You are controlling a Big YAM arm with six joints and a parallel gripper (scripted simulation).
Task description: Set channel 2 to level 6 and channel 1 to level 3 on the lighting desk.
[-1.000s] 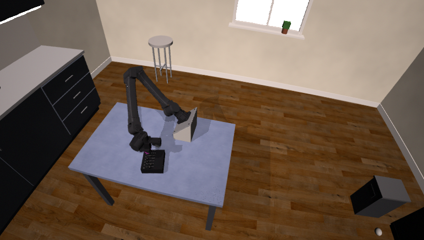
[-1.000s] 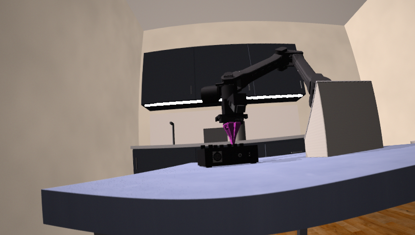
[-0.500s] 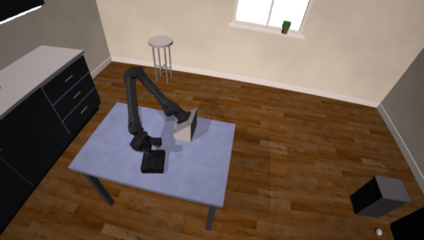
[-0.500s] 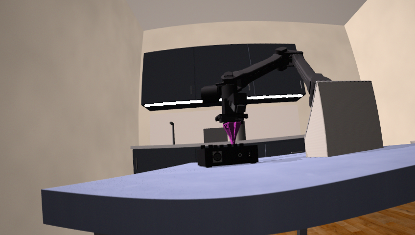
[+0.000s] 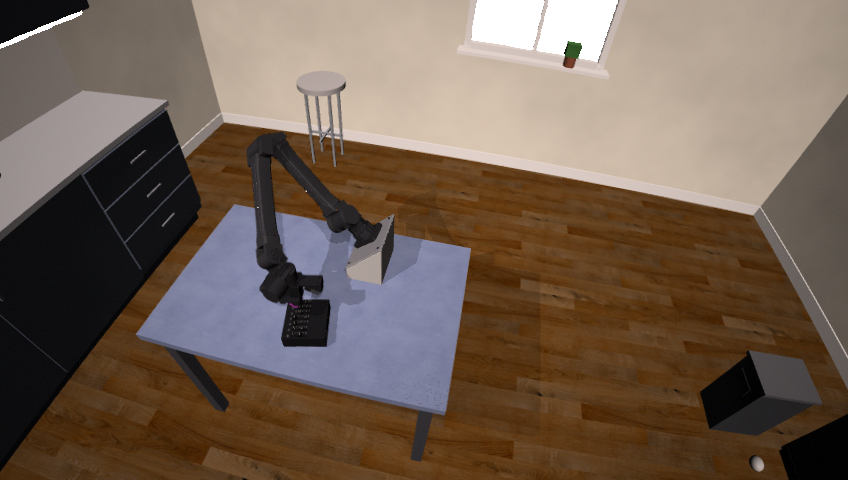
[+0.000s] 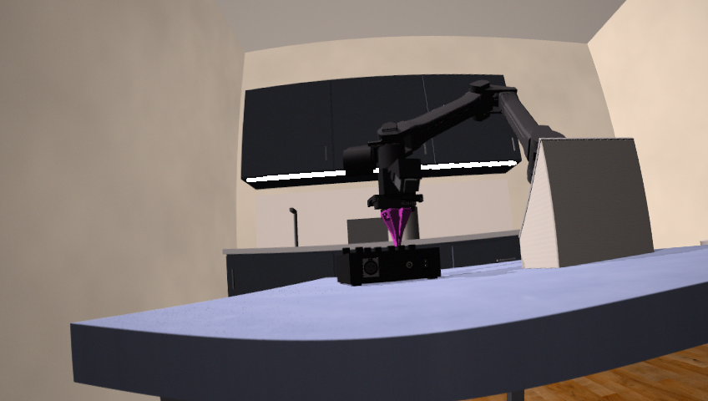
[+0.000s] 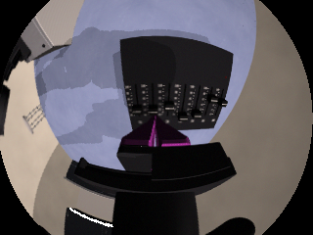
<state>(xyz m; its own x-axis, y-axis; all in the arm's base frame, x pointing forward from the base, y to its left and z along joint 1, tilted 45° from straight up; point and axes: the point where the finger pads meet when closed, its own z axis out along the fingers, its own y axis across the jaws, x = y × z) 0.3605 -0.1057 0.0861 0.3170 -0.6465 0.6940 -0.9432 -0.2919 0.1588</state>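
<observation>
Right now the fader is 30 mm behind my hand and 10 mm below it.
</observation>
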